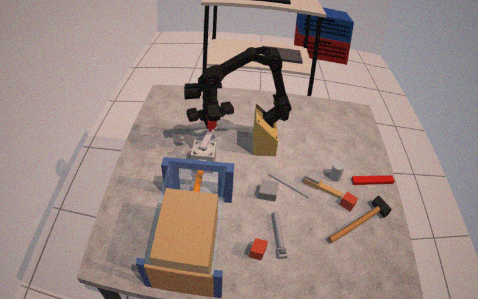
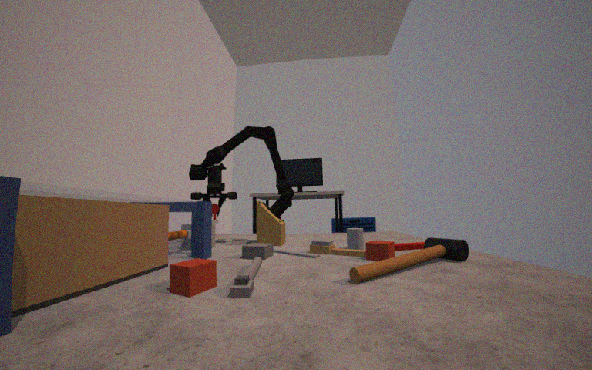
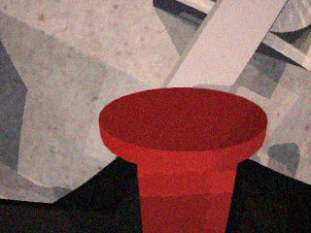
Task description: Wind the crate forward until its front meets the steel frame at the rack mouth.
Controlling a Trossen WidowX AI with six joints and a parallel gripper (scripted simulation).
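Right now my gripper tip is 40 mm short of the grey crank arm and 10 mm above it. Round my gripper tip: grey winch: 90 mm ahead, 20 mm to the right, 80 mm below; then red knob: 20 mm above; then blue frame: 260 mm ahead, 10 mm to the right, 10 mm below.
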